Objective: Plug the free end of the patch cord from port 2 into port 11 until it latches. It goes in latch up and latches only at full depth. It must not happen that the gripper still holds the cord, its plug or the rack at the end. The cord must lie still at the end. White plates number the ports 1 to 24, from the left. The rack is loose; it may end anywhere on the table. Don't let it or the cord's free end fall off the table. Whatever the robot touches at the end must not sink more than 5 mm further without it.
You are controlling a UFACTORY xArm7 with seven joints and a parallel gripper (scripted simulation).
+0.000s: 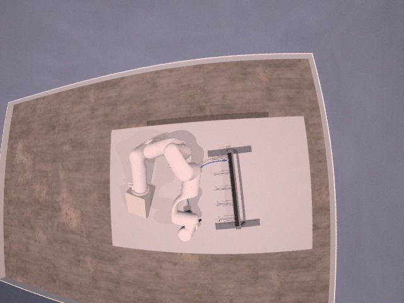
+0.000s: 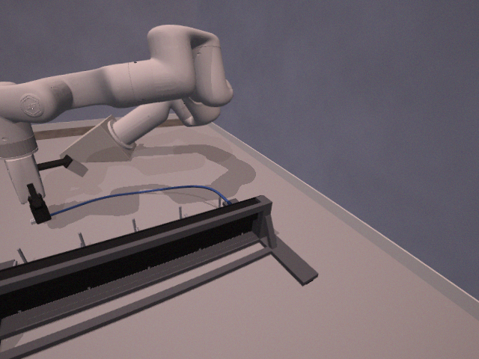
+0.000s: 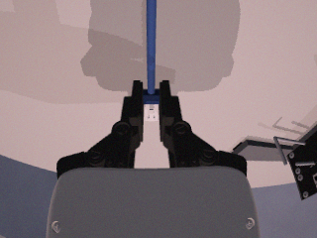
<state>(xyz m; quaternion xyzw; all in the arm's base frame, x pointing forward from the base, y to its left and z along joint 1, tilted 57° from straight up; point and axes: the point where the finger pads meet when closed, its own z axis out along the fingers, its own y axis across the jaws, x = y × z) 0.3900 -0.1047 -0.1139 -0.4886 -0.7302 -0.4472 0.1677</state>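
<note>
My hand is 10 mm to the left of the plug, 10 mm short of it and 10 mm above it.
</note>
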